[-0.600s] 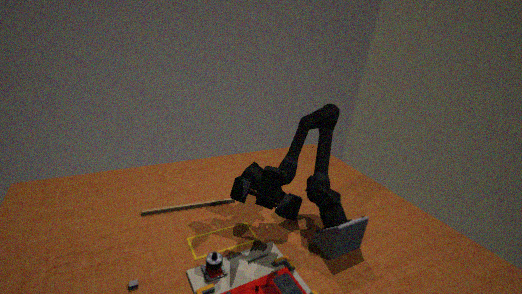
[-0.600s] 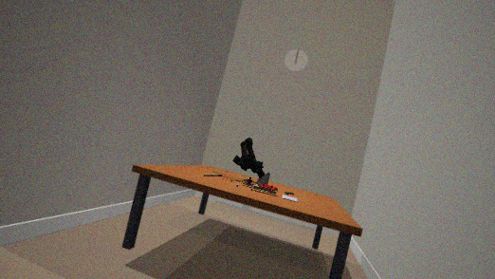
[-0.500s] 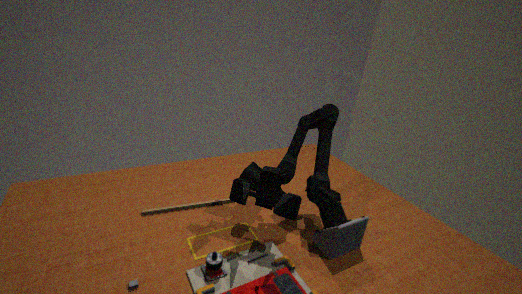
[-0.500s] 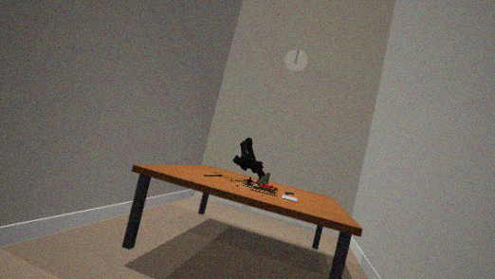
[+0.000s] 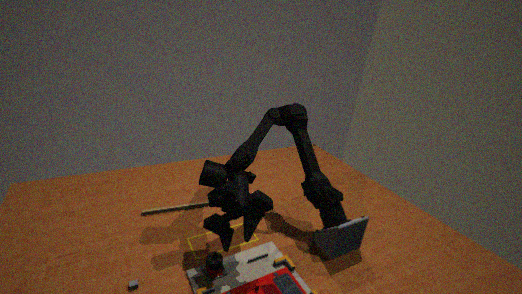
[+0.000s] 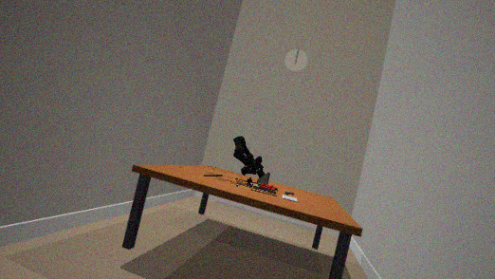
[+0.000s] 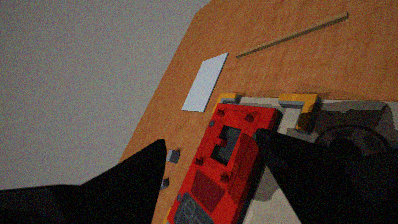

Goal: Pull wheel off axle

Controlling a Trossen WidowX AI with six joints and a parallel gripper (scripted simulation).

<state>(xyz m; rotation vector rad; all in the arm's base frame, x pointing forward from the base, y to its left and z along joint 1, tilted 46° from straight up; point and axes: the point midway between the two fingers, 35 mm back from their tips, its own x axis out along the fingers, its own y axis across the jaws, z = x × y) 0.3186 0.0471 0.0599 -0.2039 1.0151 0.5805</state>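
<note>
Now: gripper tip 30 mm short of the wheel, 50 mm to the left of it and 80 mm above it. Also, from my gripper tip: thin rod (10 mm ahead, 330 mm to the right, 110 mm below); grey base plate (30 mm behind, 50 mm to the left, 100 mm below).
</note>
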